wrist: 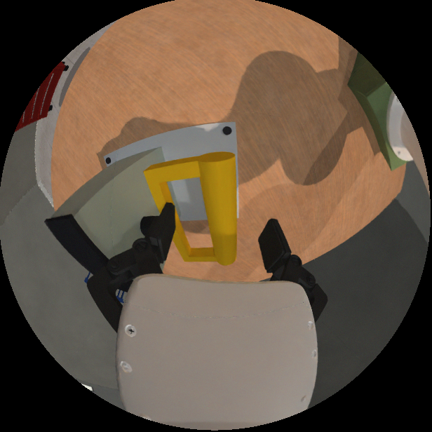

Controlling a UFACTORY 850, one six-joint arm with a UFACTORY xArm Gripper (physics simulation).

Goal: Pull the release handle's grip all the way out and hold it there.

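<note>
The release handle's yellow grip [220, 210] shows at the middle of the wrist view. It is a thick round bar joined to a flat rectangular frame. It stands beside a grey-green housing [117, 205] with a black end, on a light grey base plate [187, 142] with black bolts. My gripper [221, 222] is open and empty. Its left fingertip overlaps the frame's left side in the view, its right fingertip is right of the bar, and the bar's lower part appears between them. Whether a finger touches the frame I cannot tell. The left finger hides part of the housing.
The wooden table top [200, 60] lies under the handle. A green block [372, 105] with a pale round robot base part [400, 130] stands at the upper right. A red slatted object [42, 100] is at the far left, beyond the table's edge. Dark shadows fall across the table.
</note>
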